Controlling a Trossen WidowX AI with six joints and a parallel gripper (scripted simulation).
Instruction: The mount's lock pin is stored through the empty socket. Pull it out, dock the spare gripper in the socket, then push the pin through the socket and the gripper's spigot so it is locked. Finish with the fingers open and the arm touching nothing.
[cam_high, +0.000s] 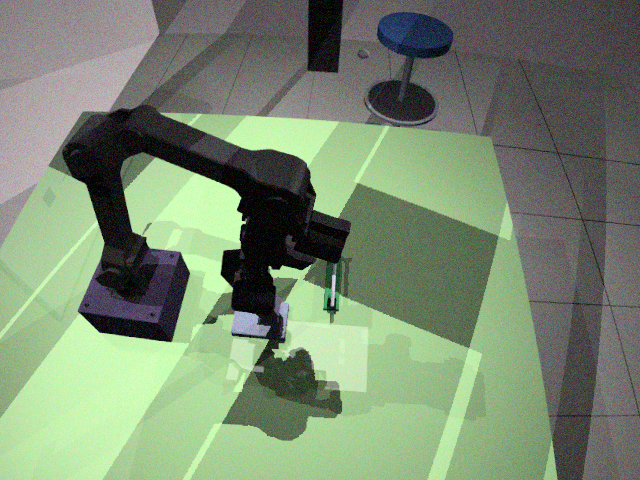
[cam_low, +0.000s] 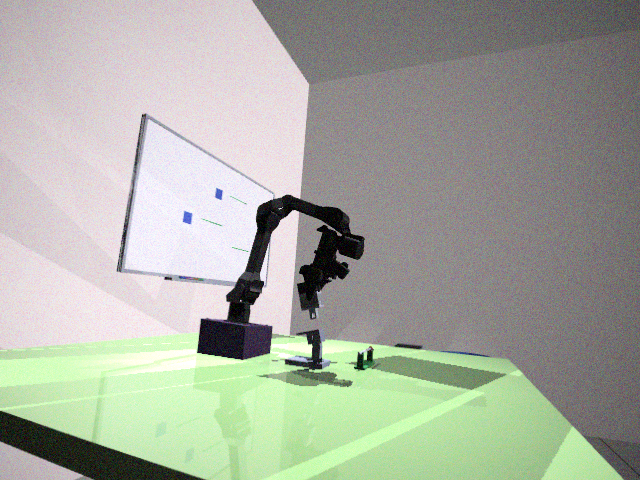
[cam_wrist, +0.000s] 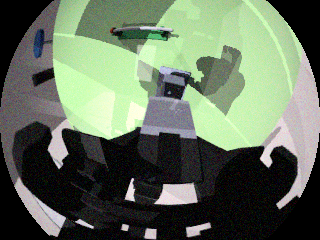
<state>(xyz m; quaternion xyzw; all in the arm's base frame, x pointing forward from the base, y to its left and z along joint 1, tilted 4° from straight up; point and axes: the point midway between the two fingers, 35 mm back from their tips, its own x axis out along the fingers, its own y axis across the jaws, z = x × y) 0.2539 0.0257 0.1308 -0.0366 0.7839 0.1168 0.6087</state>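
The green fixture is 130 mm ahead of my gripper tip, 130 mm to the left of it and 160 mm below it. Also, from my gripper tip: spare gripper: right at my gripper tip; grey mount: 10 mm ahead, 140 mm below.
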